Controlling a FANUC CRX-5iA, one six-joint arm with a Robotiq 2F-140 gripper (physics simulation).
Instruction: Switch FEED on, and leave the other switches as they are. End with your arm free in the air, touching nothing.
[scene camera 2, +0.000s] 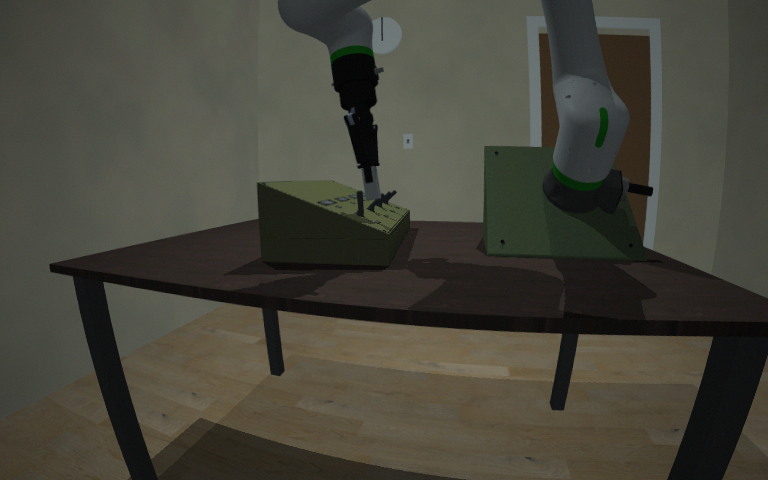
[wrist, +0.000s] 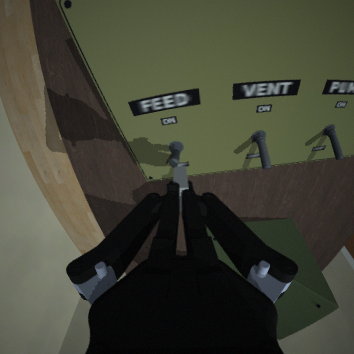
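Pixels of known places: gripper, fingertip midpoint: (scene camera 2: 373, 199) (wrist: 179, 175); arm's base, link origin: (scene camera 2: 572, 189).
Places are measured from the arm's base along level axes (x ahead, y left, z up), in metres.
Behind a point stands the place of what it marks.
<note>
The olive switch box (scene camera 2: 322, 240) {x 0.480, y 0.338, z -0.094 m} (wrist: 215, 45) {x 0.567, y 0.223, z -0.009 m} stands on the table. Its FEED lever (scene camera 2: 360, 204) {x 0.436, y 0.261, z -0.032 m} (wrist: 175, 153) {x 0.445, y 0.255, z -0.022 m} stands upright in the scene view and looks short in the wrist view, under its ON mark. The VENT lever (wrist: 262, 150) {x 0.457, y 0.140, z -0.030 m} and a third lever (wrist: 334, 142) {x 0.485, y 0.024, z -0.031 m}, whose label is partly cut off, lean away from their ON marks. My gripper (scene camera 2: 372, 191) {x 0.413, y 0.247, z -0.022 m} (wrist: 179, 175) {x 0.413, y 0.247, z -0.022 m} is shut and empty. Its tips are low over the panel, right beside the FEED lever on the side away from ON; whether they touch it I cannot tell.
A green slanted block (scene camera 2: 515, 198) {x 0.139, y 0.045, z -0.024 m} (wrist: 280, 245) {x 0.217, y -0.010, z -0.054 m} stands on the dark table (scene camera 2: 186, 260) {x 0.785, y 0.429, z -0.141 m} (wrist: 235, 200) {x 0.279, y 0.105, z -0.141 m}, to the right of the box in the scene view. Part of the arm (scene camera 2: 586, 124) {x 0.007, y 0.201, z 0.125 m} hangs in front of this block. A wall is behind the table.
</note>
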